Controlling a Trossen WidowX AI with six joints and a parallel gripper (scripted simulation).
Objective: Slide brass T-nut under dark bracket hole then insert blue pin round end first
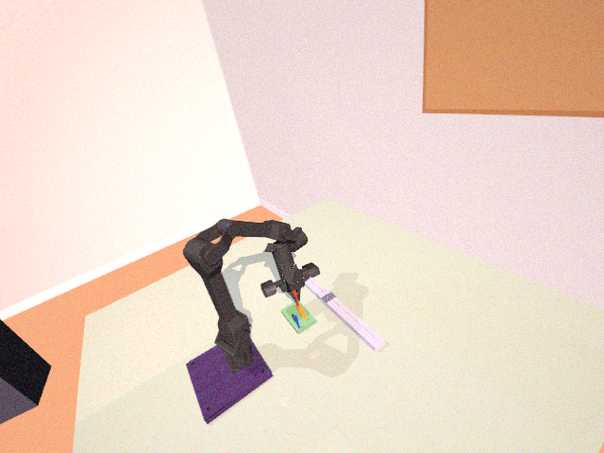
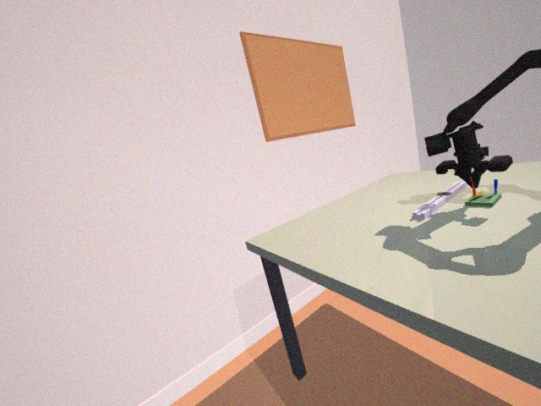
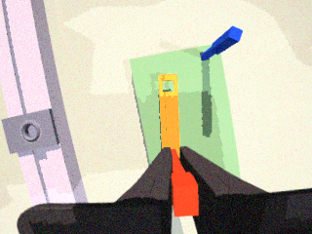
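The green tray is 3 cm behind my gripper tip, 4 cm to the right of it and 5 cm below it. From my gripper tip the other things lie so: aluminum rail 10 cm ahead, 2 cm to the right, 4 cm below; then brass T-nut 2 cm to the right; then blue pin 4 cm behind, 6 cm to the right, 3 cm below.
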